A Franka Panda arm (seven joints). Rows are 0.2 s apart.
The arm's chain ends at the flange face. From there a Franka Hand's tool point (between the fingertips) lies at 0.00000 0.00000 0.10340 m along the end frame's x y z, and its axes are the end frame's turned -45 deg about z.
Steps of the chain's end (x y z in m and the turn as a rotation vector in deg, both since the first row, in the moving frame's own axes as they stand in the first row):
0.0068 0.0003 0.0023 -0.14 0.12 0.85
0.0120 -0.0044 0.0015 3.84 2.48 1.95
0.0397 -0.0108 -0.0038 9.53 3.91 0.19
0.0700 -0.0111 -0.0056 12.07 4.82 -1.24
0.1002 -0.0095 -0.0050 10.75 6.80 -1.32
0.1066 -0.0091 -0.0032 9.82 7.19 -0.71
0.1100 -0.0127 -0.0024 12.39 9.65 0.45
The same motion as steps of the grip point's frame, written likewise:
0.0046 0.0054 0.0023 -0.18 -0.01 0.85
0.0197 0.0038 0.0012 0.96 4.47 1.95
0.0528 0.0133 -0.0055 3.97 9.50 0.19
0.0786 0.0322 -0.0082 5.13 11.94 -1.24
0.0997 0.0589 -0.0075 2.79 12.41 -1.32
0.1033 0.0655 -0.0055 1.86 12.03 -0.71
0.1145 0.0655 -0.0063 1.94 15.58 0.45

